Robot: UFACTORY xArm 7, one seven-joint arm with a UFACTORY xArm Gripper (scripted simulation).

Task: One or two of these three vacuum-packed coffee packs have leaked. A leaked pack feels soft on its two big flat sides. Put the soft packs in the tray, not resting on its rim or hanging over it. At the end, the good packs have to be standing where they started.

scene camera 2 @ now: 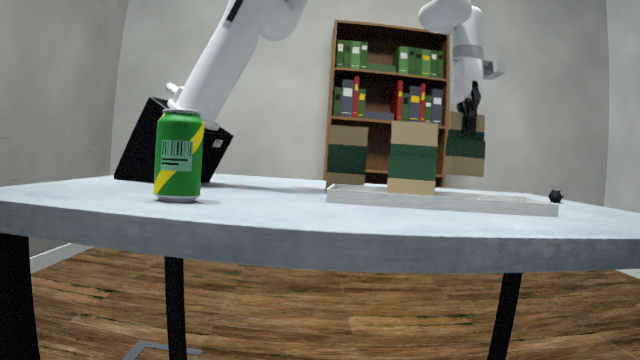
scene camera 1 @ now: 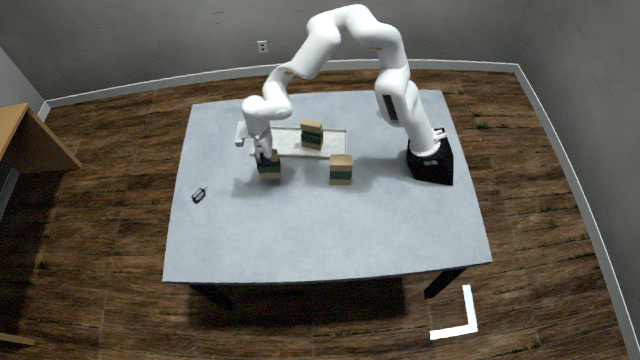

tray: scene camera 2; scene camera 1
same spot on tray: (scene camera 2: 337, 193) = (scene camera 1: 343, 130)
